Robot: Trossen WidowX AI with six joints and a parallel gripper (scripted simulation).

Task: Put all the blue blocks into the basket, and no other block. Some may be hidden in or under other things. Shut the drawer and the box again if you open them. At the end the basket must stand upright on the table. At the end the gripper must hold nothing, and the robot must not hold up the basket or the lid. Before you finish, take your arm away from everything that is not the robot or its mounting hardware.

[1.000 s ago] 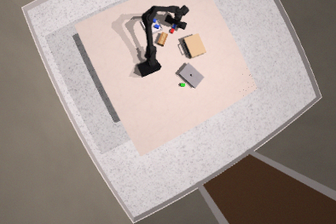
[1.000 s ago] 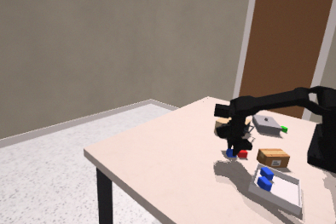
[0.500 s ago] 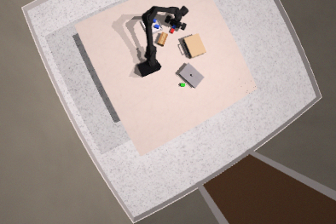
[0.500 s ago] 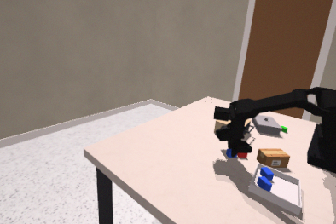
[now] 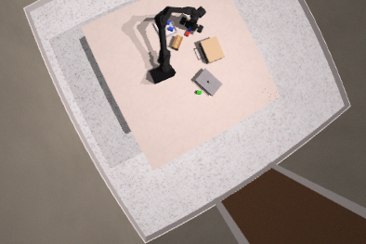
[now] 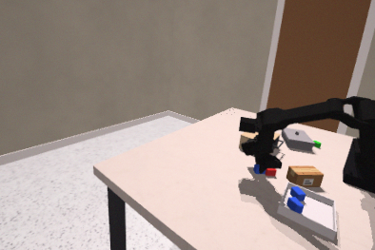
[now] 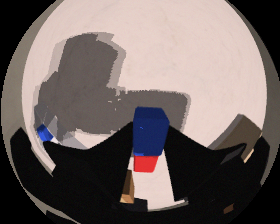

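Now: the red block 40 mm behind my hand, 30 mm to the right of it and 30 mm below it. Also, from my hand: grey basket 170 mm behind, 110 mm to the left, 40 mm below; tan drawer unit 50 mm ahead, 250 mm to the right, 10 mm below; cardboard box 160 mm behind, 50 mm to the right, 10 mm below.
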